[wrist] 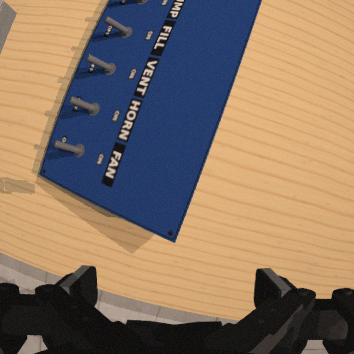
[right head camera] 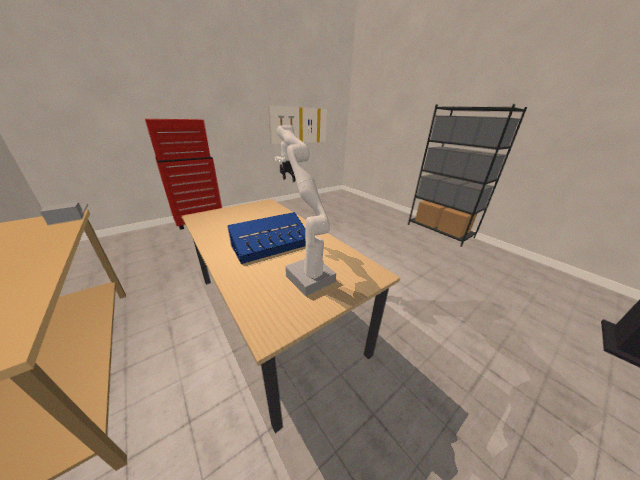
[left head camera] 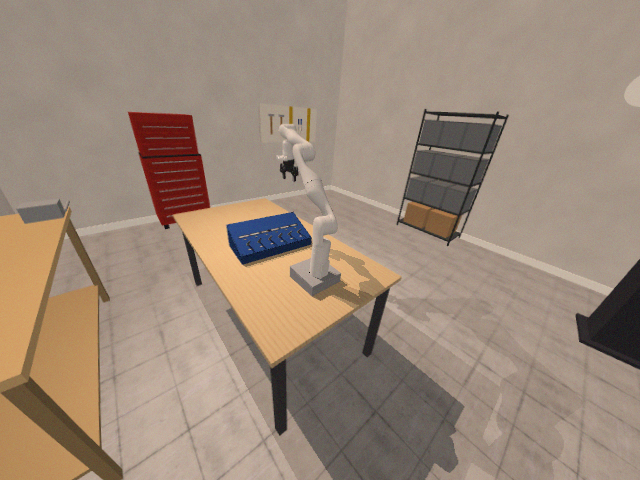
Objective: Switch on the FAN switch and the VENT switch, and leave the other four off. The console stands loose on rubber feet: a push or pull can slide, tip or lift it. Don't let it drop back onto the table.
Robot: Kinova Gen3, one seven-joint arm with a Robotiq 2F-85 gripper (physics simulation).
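Places are measured from the arm's base along level axes (x back, y up, z left), in millimetres.
Pixels of known places: gripper, fingertip midpoint: (wrist: 175, 286) (right head camera: 289, 180) (left head camera: 289, 180); arm's base, origin of the base link: (right head camera: 312, 272) (left head camera: 317, 272).
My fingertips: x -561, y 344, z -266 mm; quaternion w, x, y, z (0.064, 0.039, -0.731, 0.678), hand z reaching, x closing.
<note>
For each thing: its middle in the pictures, then the offset to it from my fingertips. Level surfaces: height alone.
- blue console, body centre: (wrist: 156, 66) (left head camera: 270, 237) (right head camera: 270, 237) dz +218, dx +61, dy -350 mm
- FAN switch, body centre: (wrist: 66, 146) dz +58, dx +178, dy -301 mm
- HORN switch, body centre: (wrist: 81, 103) dz +128, dx +165, dy -301 mm
- VENT switch, body centre: (wrist: 98, 62) dz +199, dx +151, dy -301 mm
- FILL switch, body centre: (wrist: 115, 24) dz +270, dx +137, dy -301 mm
- wooden table, its level: dy -409 mm
The blue console (left head camera: 261, 225) (right head camera: 261, 225) (wrist: 192, 100) rests on the table. In the wrist view the FAN switch (wrist: 69, 146) is nearest the console's lower end, and its lever leans left, away from its ON mark. The HORN switch (wrist: 85, 106), the VENT switch (wrist: 101, 64) and the FILL switch (wrist: 119, 27) lean the same way, to the OFF side. The PUMP switch is cut off at the top edge; the sixth label does not show. My gripper (left head camera: 289, 178) (right head camera: 288, 179) (wrist: 175, 286) is open and empty, high above the table and apart from the console.
The arm's grey base (left head camera: 310, 281) (right head camera: 306, 281) stands on the wooden table (left head camera: 258, 310) (right head camera: 248, 310) near the console. A wooden workbench (left head camera: 25, 268) is at the left. A red tool cabinet (left head camera: 173, 173) and a shelf rack (left head camera: 481, 182) stand beyond the table.
</note>
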